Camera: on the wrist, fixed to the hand. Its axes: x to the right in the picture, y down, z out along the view.
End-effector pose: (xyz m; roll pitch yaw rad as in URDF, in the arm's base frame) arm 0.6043 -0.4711 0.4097 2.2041 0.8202 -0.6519
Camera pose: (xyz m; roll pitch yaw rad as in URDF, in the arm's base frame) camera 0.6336 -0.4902 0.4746 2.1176 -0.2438 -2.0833
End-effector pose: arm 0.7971 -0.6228 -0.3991 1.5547 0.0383 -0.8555
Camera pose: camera 0.8163 -0.5774 -0.3442 2.9911 -0.9165 -2.5156
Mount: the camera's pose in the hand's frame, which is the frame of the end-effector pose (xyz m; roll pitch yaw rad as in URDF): -0.0237 0.0547 -0.0434 -0.2650 -0.6673 1.6787
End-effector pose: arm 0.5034 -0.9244 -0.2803 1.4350 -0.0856 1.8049
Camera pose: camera 0.4608 -0.9631 -0.2342 -3.0383 -1.0106 -0.0670
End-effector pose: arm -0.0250 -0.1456 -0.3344 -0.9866 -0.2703 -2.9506
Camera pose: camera -0.0220 -0.1389 -0.4078 -0.4551 0.3272 -1.3812
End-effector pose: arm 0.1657 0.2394 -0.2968 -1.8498 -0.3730 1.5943
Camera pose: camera 0.2226 0.2335 -0.3433 -0.8835 1.0944 2.5705
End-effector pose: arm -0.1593 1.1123 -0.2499 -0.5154 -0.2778 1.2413
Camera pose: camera -0.1857 1.1160 -0.3186 -0.4902 -0.1248 2.9369
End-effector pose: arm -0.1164 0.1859 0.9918 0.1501 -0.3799 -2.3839
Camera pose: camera -0.0681 0.1482 0.9508 -0.7912 -0.7015 -0.3389
